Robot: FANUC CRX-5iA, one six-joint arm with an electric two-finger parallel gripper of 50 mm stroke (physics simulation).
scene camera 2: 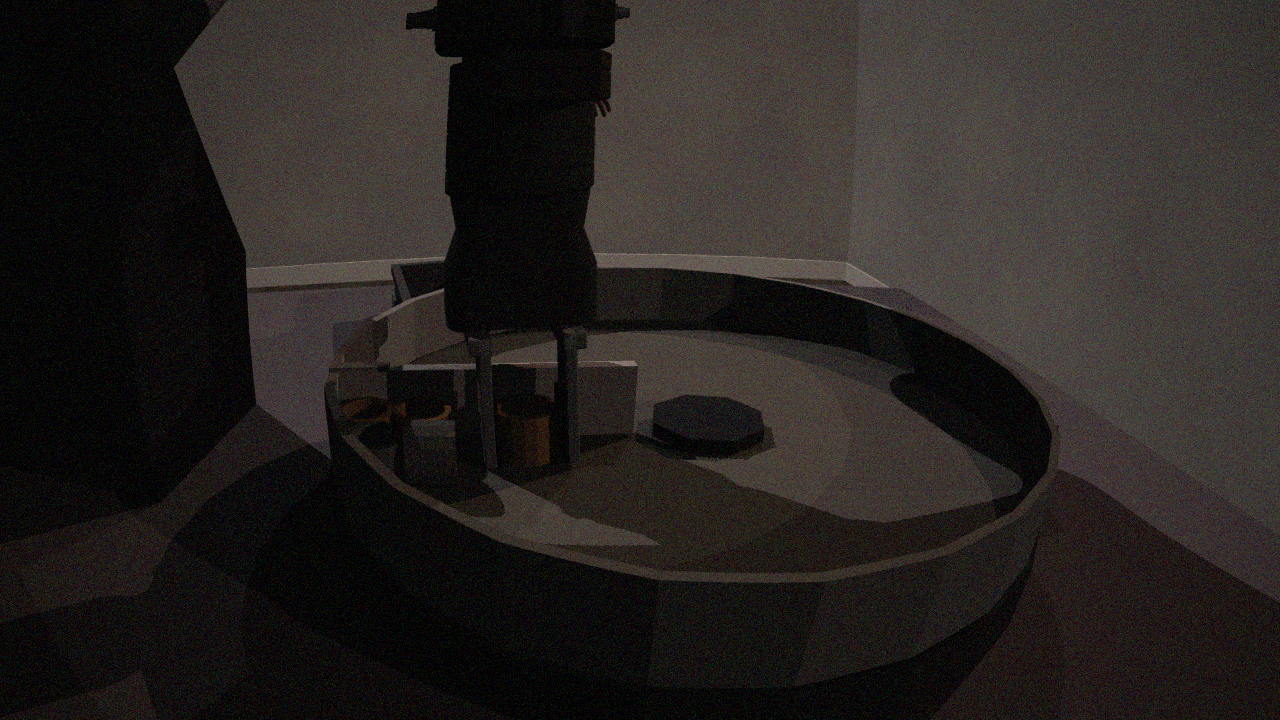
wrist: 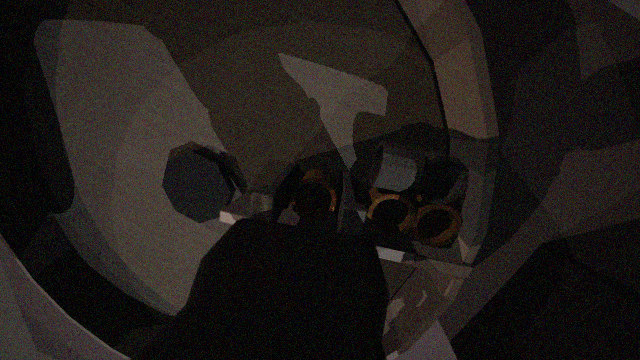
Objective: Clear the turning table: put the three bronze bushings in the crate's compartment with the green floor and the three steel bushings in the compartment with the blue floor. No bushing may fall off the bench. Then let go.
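Places are measured from the arm's base along level axes (x back, y left, z down), in centimetres.
Pixels of known places: gripper, fingertip midpoint: [scene camera 2: 529, 457] [wrist: 317, 180]; arm's base, link origin: [scene camera 2: 46, 116].
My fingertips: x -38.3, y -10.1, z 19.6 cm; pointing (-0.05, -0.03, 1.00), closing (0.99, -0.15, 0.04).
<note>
Ahead of a thing's pixels: the offset from my fingertips to its middle.
My gripper [scene camera 2: 529, 454] [wrist: 317, 180] points straight down and is shut on an upright bronze bushing {dx +0.2, dy +0.7, dz -1.2 cm} [scene camera 2: 535, 434] [wrist: 331, 194], low over the turning table [scene camera 2: 742, 626] [wrist: 120, 115]. Two more bronze bushings stand close together near the rim: one {dx +5.6, dy +0.1, dz -1.1 cm} [scene camera 2: 438, 411] [wrist: 378, 198] behind a steel bushing {dx +4.8, dy -3.0, dz -1.4 cm} [scene camera 2: 433, 452] [wrist: 396, 171], the other {dx +8.7, dy -0.2, dz -1.1 cm} [scene camera 2: 362, 410] [wrist: 454, 232] nearer the rim. A second steel bushing {dx +7.7, dy -3.2, dz -1.1 cm} [scene camera 2: 378, 437] shows dimly in shadow in the scene view. The third steel bushing does not show. The crate {dx +3.6, dy +38.1, dz +2.9 cm} [scene camera 2: 417, 265] is behind the table, partly hidden; its coloured floors cannot be seen.
A pale upright fence [scene camera 2: 613, 395] [wrist: 391, 254] stands just behind the bushings. A dark octagonal hub {dx -9.7, dy +3.8, dz -0.3 cm} [scene camera 2: 707, 422] [wrist: 197, 182] rises at the table's centre. A high wall rings the table. A large dark shape [scene camera 2: 116, 268] is at the left of the scene view. Lighting is dim.
</note>
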